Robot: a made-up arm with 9 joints. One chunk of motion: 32 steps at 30 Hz.
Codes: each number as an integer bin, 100 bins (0 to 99) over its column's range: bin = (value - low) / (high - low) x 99, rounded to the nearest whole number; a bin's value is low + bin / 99 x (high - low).
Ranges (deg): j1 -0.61..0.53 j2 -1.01..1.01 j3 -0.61..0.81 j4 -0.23..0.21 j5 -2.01..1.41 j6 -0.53..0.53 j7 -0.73..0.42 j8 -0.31..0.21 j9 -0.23..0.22
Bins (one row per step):
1: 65 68 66 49 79 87 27 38 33
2: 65 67 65 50 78 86 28 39 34
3: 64 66 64 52 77 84 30 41 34
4: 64 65 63 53 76 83 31 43 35
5: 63 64 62 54 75 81 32 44 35
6: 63 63 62 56 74 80 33 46 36
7: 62 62 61 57 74 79 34 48 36
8: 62 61 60 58 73 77 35 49 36
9: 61 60 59 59 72 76 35 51 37
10: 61 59 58 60 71 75 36 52 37
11: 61 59 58 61 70 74 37 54 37
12: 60 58 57 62 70 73 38 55 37
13: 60 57 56 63 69 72 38 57 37
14: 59 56 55 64 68 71 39 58 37
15: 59 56 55 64 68 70 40 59 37
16: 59 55 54 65 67 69 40 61 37
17: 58 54 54 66 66 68 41 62 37
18: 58 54 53 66 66 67 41 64 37
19: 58 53 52 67 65 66 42 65 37
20: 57 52 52 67 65 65 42 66 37
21: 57 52 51 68 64 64 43 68 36
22: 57 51 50 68 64 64 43 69 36
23: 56 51 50 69 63 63 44 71 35
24: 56 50 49 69 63 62 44 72 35
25: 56 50 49 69 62 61 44 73 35
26: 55 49 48 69 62 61 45 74 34
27: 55 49 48 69 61 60 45 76 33
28: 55 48 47 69 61 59 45 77 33
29: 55 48 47 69 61 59 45 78 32
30: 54 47 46 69 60 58 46 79 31
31: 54 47 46 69 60 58 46 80 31
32: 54 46 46 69 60 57 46 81 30
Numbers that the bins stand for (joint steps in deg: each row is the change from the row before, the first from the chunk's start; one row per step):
1: 0.138 0.377 0.337 -0.012 0.719 0.402 -0.416 -0.110 -0.080
2: 0.138 0.357 0.322 -0.008 0.685 0.391 -0.405 -0.105 -0.075
3: 0.127 0.337 0.308 0.001 0.650 0.369 -0.382 -0.095 -0.075
4: 0.127 0.316 0.294 0.006 0.615 0.359 -0.370 -0.084 -0.071
5: 0.115 0.296 0.279 0.010 0.581 0.337 -0.358 -0.079 -0.071
6: 0.115 0.275 0.279 0.019 0.546 0.327 -0.347 -0.068 -0.066
7: 0.104 0.255 0.265 0.023 0.546 0.316 -0.335 -0.058 -0.066
8: 0.104 0.235 0.251 0.028 0.512 0.294 -0.323 -0.053 -0.066
9: 0.092 0.214 0.236 0.032 0.477 0.284 -0.323 -0.042 -0.062
10: 0.092 0.194 0.222 0.037 0.443 0.273 -0.312 -0.037 -0.062
11: 0.092 0.194 0.222 0.041 0.408 0.262 -0.300 -0.026 -0.062
12: 0.081 0.173 0.208 0.046 0.408 0.252 -0.289 -0.021 -0.062
13: 0.081 0.153 0.193 0.050 0.374 0.241 -0.289 -0.011 -0.062
14: 0.069 0.133 0.179 0.054 0.339 0.230 -0.277 -0.005 -0.062
15: 0.069 0.133 0.179 0.054 0.339 0.219 -0.265 0.000 -0.062
16: 0.069 0.112 0.165 0.059 0.305 0.209 -0.265 0.010 -0.062
17: 0.058 0.092 0.165 0.063 0.270 0.198 -0.254 0.016 -0.062
18: 0.058 0.092 0.150 0.063 0.270 0.187 -0.254 0.026 -0.062
19: 0.058 0.071 0.136 0.068 0.235 0.177 -0.242 0.031 -0.062
20: 0.046 0.051 0.136 0.068 0.235 0.166 -0.242 0.037 -0.062
21: 0.046 0.051 0.122 0.072 0.201 0.155 -0.231 0.047 -0.066
22: 0.046 0.031 0.107 0.072 0.201 0.155 -0.231 0.052 -0.066
23: 0.035 0.031 0.107 0.077 0.166 0.145 -0.219 0.063 -0.071
24: 0.035 0.010 0.093 0.077 0.166 0.134 -0.219 0.068 -0.071
25: 0.035 0.010 0.093 0.077 0.132 0.123 -0.219 0.073 -0.071
26: 0.023 -0.010 0.078 0.077 0.132 0.123 -0.207 0.079 -0.075
27: 0.023 -0.010 0.078 0.077 0.097 0.112 -0.207 0.089 -0.080
28: 0.023 -0.031 0.064 0.077 0.097 0.102 -0.207 0.094 -0.080
29: 0.023 -0.031 0.064 0.077 0.097 0.102 -0.207 0.100 -0.085
30: 0.012 -0.051 0.050 0.077 0.063 0.091 -0.196 0.105 -0.089
31: 0.012 -0.051 0.050 0.077 0.063 0.091 -0.196 0.110 -0.089
32: 0.012 -0.071 0.050 0.077 0.063 0.080 -0.196 0.115 -0.094

